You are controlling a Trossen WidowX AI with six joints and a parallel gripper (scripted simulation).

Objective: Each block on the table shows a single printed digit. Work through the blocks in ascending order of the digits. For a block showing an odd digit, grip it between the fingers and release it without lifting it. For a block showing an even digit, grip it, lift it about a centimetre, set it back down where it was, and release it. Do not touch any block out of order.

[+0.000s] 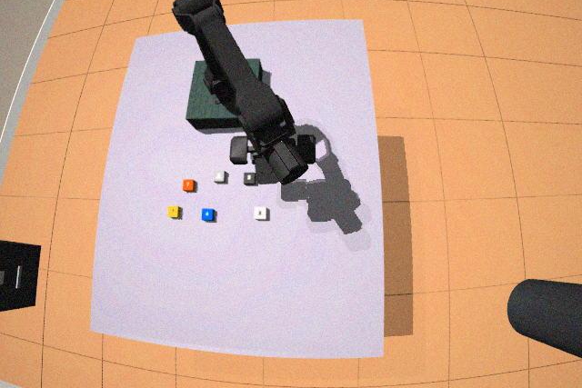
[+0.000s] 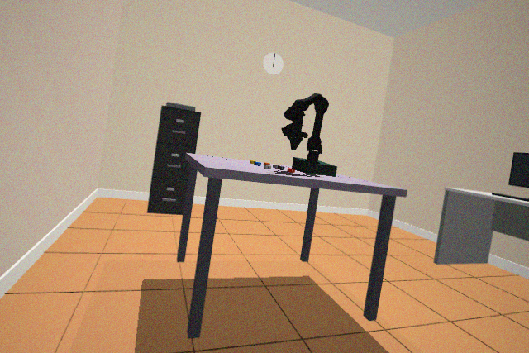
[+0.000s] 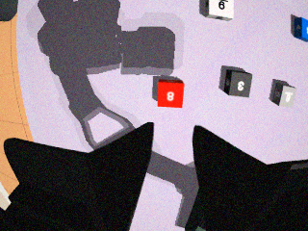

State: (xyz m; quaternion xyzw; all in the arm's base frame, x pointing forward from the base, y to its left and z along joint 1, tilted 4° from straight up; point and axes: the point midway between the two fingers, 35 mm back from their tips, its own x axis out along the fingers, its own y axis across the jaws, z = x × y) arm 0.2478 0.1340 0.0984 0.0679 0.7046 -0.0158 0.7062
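My gripper tip is 110 mm short of the white block, 70 mm to the left of it and 110 mm above it. Round my gripper tip: red block (10 mm behind, 110 mm below); then dark grey block (10 mm ahead, 90 mm to the right, 110 mm below).
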